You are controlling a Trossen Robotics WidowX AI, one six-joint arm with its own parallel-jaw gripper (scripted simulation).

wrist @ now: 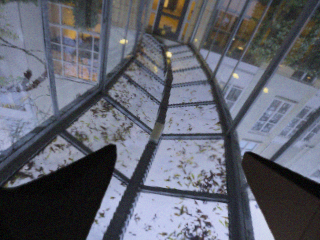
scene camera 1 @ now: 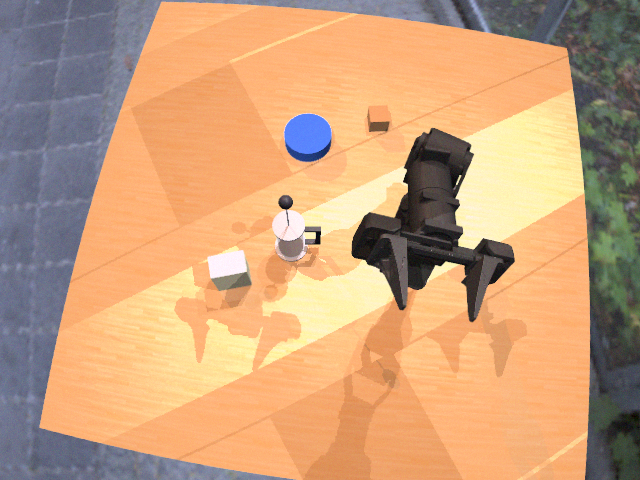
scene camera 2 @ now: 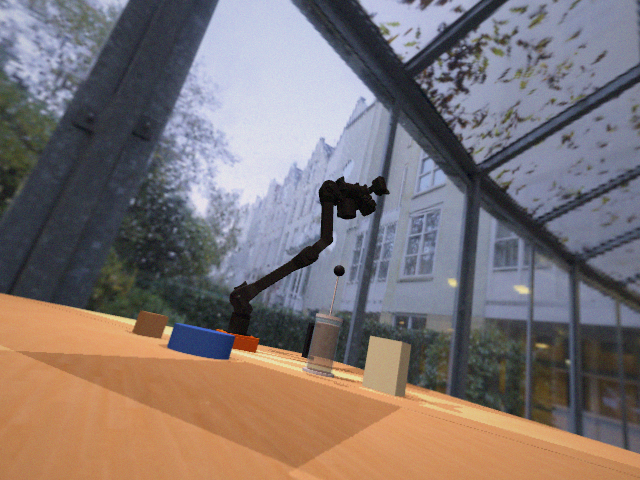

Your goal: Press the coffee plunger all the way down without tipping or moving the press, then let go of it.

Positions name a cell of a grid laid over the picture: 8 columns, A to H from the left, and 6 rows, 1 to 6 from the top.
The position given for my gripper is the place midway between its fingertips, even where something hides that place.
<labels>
My gripper shows in the wrist view (E4), in scene camera 1 (F4) and in scene camera 2 (E3). A coffee press shows in scene camera 1 (D3) and in scene camera 2 (E5); in the wrist view it is out of frame. A blue disc shows in scene camera 1 (D2) and in scene camera 2 (C5); in the wrist view it is out of frame. A white block shows in scene camera 1 (C4) and in scene camera 2 (E5); in the wrist view it is out of frame.
</labels>
